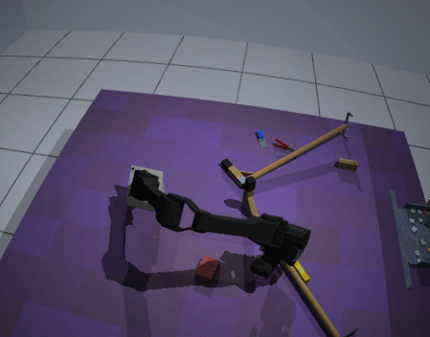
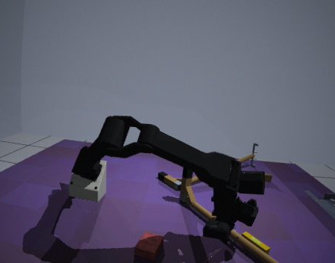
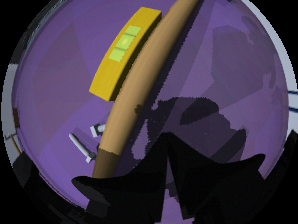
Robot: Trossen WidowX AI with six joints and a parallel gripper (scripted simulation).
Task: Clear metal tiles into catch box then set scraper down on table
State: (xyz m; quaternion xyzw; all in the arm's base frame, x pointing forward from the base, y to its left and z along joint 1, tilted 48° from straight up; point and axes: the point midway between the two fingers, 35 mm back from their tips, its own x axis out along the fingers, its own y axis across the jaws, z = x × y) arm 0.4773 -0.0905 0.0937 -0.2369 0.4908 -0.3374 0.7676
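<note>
Now: gripper tip 50 mm below the long scraper, 40 mm short of it and 10 mm to the right of it. Also, from my gripper tip: red block: 200 mm behind, 70 mm to the right; yellow block: 80 mm ahead, 10 mm above; brown block: 560 mm to the left, 200 mm ahead, 10 mm above.
</note>
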